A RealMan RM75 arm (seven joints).
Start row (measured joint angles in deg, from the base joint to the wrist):
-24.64, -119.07, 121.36, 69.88, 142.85, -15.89, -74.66
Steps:
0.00, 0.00, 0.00, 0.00, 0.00, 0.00, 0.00
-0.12, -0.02, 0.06, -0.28, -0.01, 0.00, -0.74
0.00, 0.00, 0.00, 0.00, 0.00, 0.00, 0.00
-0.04, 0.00, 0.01, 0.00, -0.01, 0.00, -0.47
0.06, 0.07, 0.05, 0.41, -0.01, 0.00, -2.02
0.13, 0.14, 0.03, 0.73, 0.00, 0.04, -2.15
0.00, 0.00, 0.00, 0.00, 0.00, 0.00, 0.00
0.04, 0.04, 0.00, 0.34, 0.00, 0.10, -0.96
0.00, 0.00, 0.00, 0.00, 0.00, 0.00, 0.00
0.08, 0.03, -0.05, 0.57, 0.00, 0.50, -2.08
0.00, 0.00, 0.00, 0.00, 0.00, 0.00, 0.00
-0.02, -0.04, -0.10, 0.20, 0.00, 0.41, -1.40
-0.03, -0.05, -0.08, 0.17, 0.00, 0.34, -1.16
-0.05, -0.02, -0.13, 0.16, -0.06, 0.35, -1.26
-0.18, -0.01, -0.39, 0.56, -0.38, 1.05, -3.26
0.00, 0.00, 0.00, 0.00, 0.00, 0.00, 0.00
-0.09, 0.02, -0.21, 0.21, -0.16, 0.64, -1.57
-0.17, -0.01, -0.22, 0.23, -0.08, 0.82, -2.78
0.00, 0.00, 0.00, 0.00, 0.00, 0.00, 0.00
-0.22, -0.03, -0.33, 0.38, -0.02, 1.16, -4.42
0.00, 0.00, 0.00, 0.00, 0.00, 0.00, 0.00
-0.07, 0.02, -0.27, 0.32, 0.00, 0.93, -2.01
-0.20, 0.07, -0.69, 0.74, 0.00, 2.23, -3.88
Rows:
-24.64, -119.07, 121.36, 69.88, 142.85, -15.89, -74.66
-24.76, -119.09, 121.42, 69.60, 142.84, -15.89, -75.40
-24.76, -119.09, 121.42, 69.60, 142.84, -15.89, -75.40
-24.80, -119.09, 121.43, 69.60, 142.83, -15.89, -75.87
-24.74, -119.02, 121.48, 70.01, 142.82, -15.89, -77.89
-24.61, -118.88, 121.51, 70.74, 142.82, -15.85, -80.04
-24.61, -118.88, 121.51, 70.74, 142.82, -15.85, -80.04
-24.57, -118.84, 121.51, 71.08, 142.82, -15.75, -81.00
-24.57, -118.84, 121.51, 71.08, 142.82, -15.75, -81.00
-24.49, -118.81, 121.46, 71.65, 142.82, -15.25, -83.08
-24.49, -118.81, 121.46, 71.65, 142.82, -15.25, -83.08
-24.51, -118.85, 121.36, 71.85, 142.82, -14.84, -84.48
-24.54, -118.90, 121.28, 72.02, 142.82, -14.50, -85.64
-24.59, -118.92, 121.15, 72.18, 142.76, -14.15, -86.90
-24.77, -118.93, 120.76, 72.74, 142.38, -13.10, -90.16
-24.77, -118.93, 120.76, 72.74, 142.38, -13.10, -90.16
-24.86, -118.91, 120.55, 72.95, 142.22, -12.46, -91.73
-25.03, -118.92, 120.33, 73.18, 142.14, -11.64, -94.51
-25.03, -118.92, 120.33, 73.18, 142.14, -11.64, -94.51
-25.25, -118.95, 120.00, 73.56, 142.12, -10.48, -98.93
-25.25, -118.95, 120.00, 73.56, 142.12, -10.48, -98.93
-25.32, -118.93, 119.73, 73.88, 142.12, -9.55, -100.94
-25.52, -118.86, 119.04, 74.62, 142.12, -7.32, -104.82

